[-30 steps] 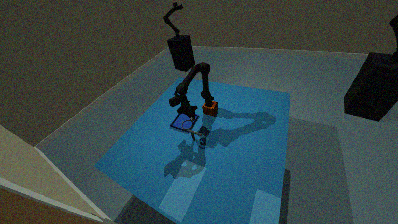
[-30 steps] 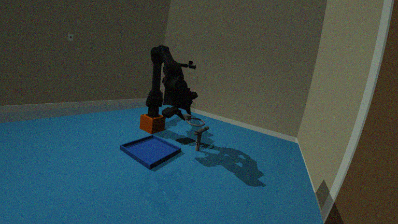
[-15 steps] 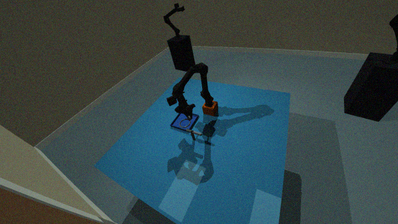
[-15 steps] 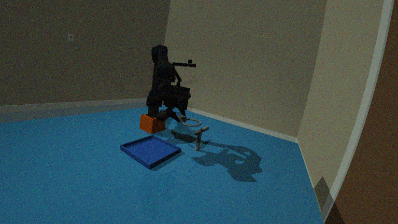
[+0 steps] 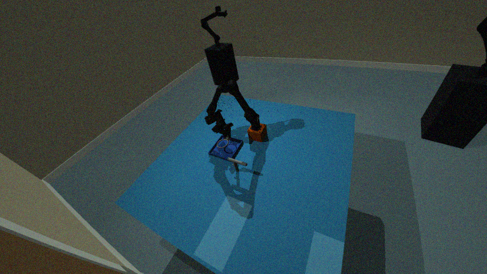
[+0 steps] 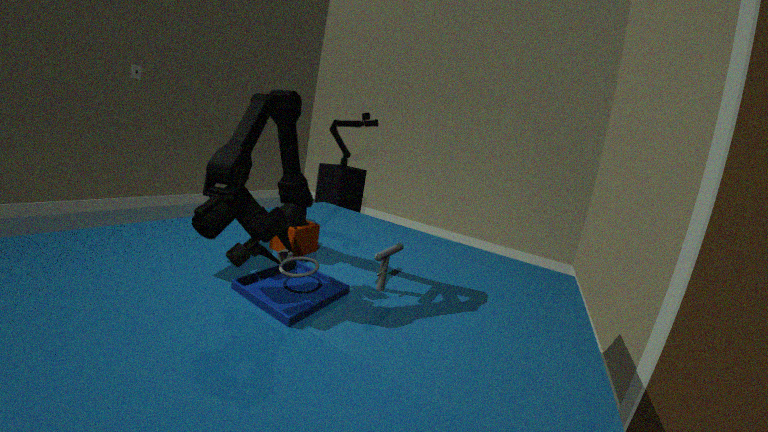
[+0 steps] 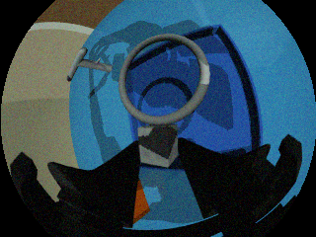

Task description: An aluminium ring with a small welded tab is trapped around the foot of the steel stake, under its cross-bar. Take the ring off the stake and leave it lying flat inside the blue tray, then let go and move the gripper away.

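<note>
Right now my gripper tip is 5 cm short of the aluminium ring, 1 cm to the left of it and 1 cm below it. The rest, counted from my gripper tip: blue tray: 5 cm below, 5 cm ahead, 1 cm to the right.
</note>
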